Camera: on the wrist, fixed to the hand. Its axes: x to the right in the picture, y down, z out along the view.
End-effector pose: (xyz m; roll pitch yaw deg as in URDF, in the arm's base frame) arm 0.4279 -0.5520 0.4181 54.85 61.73 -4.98
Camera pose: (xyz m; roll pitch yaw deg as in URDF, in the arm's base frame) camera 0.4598 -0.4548 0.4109 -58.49 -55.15 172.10
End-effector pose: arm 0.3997 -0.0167 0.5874 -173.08 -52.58 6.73
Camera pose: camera 0.3702 -0.1002 0.6392 162.77 46.82 -178.73
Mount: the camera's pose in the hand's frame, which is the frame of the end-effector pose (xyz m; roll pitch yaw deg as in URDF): 0.0174 0.0714 -0.0716 -5.94 5.13 -175.60
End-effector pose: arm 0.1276 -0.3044 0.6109 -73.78 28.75 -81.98
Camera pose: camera 0.0755 -0.2841 0.5249 64.03 -31.34 105.23
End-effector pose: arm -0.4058 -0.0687 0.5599 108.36 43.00 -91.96
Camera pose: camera -0.3629 -0.1445 0.6141 -109.05 -40.15 79.85
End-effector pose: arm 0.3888 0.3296 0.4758 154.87 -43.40 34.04
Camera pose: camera 0.3643 0.2717 0.5569 -166.41 40.32 -154.04
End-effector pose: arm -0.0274 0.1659 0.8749 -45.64 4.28 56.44
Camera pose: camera -0.0209 0.1734 0.7728 39.03 -3.80 -116.81
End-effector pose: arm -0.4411 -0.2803 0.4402 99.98 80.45 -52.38
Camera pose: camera -0.3435 -0.3117 0.4368 -82.24 -75.79 103.25
